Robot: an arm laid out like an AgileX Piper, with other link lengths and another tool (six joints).
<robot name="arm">
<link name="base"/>
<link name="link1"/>
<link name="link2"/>
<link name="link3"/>
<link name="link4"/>
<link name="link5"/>
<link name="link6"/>
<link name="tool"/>
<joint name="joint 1" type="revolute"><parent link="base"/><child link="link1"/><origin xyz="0 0 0.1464" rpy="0 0 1.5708"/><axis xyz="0 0 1"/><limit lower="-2.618" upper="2.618"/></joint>
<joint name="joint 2" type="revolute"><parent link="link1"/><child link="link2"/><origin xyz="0 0 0" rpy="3.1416 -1.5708 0"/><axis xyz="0 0 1"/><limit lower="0" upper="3.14"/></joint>
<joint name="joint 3" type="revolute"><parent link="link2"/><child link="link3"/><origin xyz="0.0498 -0.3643 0" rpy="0 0 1.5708"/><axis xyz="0 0 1"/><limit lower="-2.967" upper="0"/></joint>
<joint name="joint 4" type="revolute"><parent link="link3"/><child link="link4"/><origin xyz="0.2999 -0.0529 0" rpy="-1.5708 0 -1.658"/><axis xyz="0 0 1"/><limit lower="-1.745" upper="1.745"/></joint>
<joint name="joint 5" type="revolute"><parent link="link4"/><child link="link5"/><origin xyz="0 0 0" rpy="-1.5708 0 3.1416"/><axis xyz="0 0 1"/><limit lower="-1.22" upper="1.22"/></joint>
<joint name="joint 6" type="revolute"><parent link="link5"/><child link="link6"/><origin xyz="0 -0.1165 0" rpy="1.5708 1.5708 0"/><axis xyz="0 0 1"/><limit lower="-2.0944" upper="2.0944"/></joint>
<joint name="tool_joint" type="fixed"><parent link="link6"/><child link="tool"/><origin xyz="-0.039 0.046 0.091" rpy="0.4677 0 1.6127"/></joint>
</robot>
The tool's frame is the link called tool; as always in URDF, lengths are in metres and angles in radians.
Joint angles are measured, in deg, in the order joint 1, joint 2, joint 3, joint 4, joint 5, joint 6. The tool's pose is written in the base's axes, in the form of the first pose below.
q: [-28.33 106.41 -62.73 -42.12 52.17 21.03]
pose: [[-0.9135 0.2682 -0.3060 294.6], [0.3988 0.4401 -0.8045 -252.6], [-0.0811 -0.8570 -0.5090 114.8], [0 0 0 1]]
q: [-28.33 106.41 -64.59 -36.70 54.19 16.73]
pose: [[-0.9091 0.2706 -0.3168 298.0], [0.4133 0.4903 -0.7674 -241.9], [-0.0524 -0.8285 -0.5575 119.9], [0 0 0 1]]
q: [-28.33 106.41 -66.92 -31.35 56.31 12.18]
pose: [[-0.9085 0.2747 -0.3148 304.5], [0.4167 0.5420 -0.7298 -231.8], [-0.0298 -0.7942 -0.6069 127.6], [0 0 0 1]]
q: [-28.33 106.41 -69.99 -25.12 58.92 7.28]
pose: [[-0.9086 0.2876 -0.3028 314.8], [0.4174 0.6012 -0.6814 -219.8], [-0.0139 -0.7456 -0.6663 139.0], [0 0 0 1]]
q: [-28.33 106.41 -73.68 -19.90 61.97 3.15]
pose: [[-0.9105 0.3016 -0.2828 327.1], [0.4133 0.6482 -0.6395 -210.8], [-0.0096 -0.6991 -0.7149 154.7], [0 0 0 1]]
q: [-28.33 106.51 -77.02 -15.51 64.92 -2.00]
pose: [[-0.9258 0.2845 -0.2489 335.9], [0.3780 0.7005 -0.6053 -203.4], [0.0021 -0.6545 -0.7561 169.8], [0 0 0 1]]
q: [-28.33 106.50 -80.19 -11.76 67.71 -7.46]
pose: [[-0.9459 0.2523 -0.2039 342.9], [0.3244 0.7494 -0.5773 -197.4], [0.0072 -0.6122 -0.7907 185.6], [0 0 0 1]]
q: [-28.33 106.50 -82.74 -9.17 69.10 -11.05]
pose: [[-0.9587 0.2365 -0.1581 351.2], [0.2843 0.7773 -0.5612 -194.8], [-0.0099 -0.5830 -0.8124 197.9], [0 0 0 1]]
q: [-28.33 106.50 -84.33 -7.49 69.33 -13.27]
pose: [[-0.9658 0.2304 -0.1187 358.3], [0.2570 0.7919 -0.5539 -193.9], [-0.0336 -0.5655 -0.8241 205.3], [0 0 0 1]]
